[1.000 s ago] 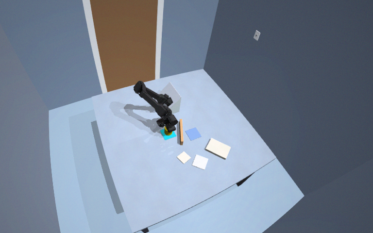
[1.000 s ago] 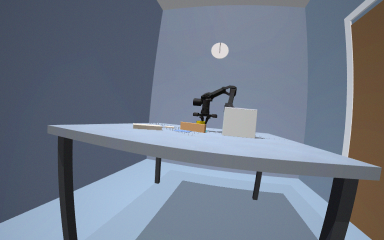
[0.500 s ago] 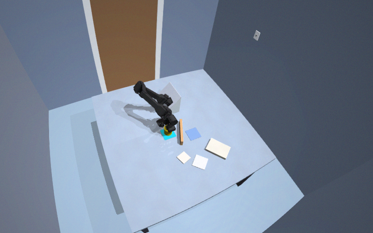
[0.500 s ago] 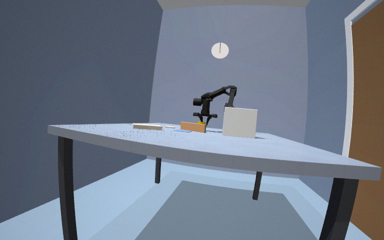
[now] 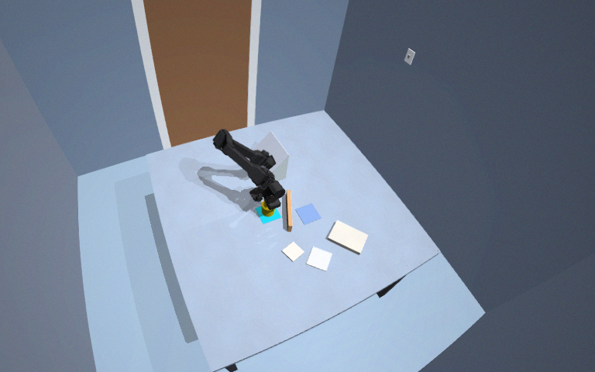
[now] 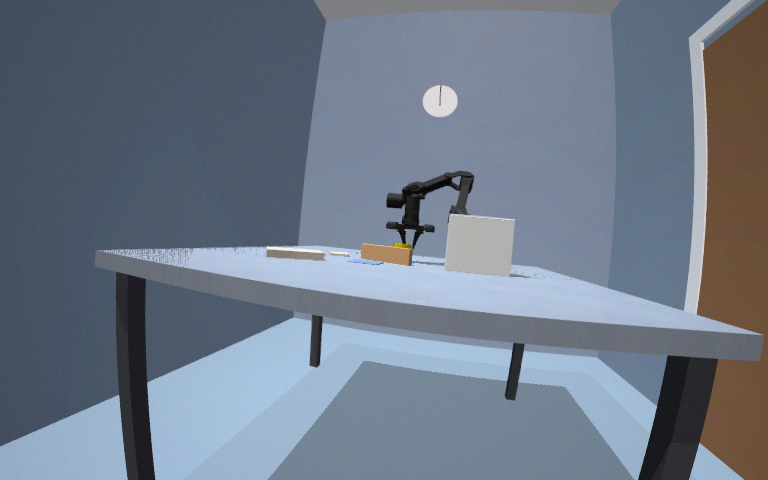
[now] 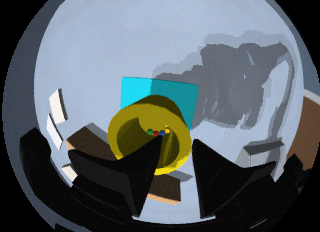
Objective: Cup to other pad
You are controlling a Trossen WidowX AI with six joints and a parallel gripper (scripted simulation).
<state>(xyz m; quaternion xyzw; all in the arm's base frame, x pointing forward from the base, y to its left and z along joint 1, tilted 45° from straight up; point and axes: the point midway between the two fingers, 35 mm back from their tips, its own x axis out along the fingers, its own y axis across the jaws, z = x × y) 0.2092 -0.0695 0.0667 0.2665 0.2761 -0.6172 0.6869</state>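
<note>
Now: gripper tip 2 cm short of the yellow cup and 2 cm above it. From my gripper tip the other things lie so: wooden bar 10 cm to the left, 7 cm ahead, 3 cm below; green marble 4 cm below, 3 cm ahead, 2 cm to the left; cyan pad 6 cm below, 3 cm ahead.
</note>
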